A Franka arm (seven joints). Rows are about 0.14 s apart.
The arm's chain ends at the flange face. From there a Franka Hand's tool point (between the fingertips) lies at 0.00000 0.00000 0.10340 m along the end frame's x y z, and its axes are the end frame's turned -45 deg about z.
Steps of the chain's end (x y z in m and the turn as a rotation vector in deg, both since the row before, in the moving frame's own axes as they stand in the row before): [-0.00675, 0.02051, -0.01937, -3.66, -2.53, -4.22]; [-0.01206, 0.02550, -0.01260, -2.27, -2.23, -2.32]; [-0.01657, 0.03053, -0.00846, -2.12, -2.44, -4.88]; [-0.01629, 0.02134, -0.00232, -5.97, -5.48, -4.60]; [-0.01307, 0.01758, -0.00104, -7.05, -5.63, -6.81]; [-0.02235, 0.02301, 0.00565, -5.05, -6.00, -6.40]
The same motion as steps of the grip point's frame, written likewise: [-0.02711, 0.01146, -0.01968, -0.80, -4.38, -4.22]; [-0.03230, 0.00967, -0.01276, -0.03, -3.18, -2.32]; [-0.03913, 0.00971, -0.00862, 0.23, -3.22, -4.88]; [-0.04113, 0.00478, -0.00335, -0.35, -8.10, -4.60]; [-0.03764, 0.00595, -0.00232, -1.00, -8.97, -6.81]; [-0.04617, 0.00005, 0.00468, 0.67, -7.81, -6.40]
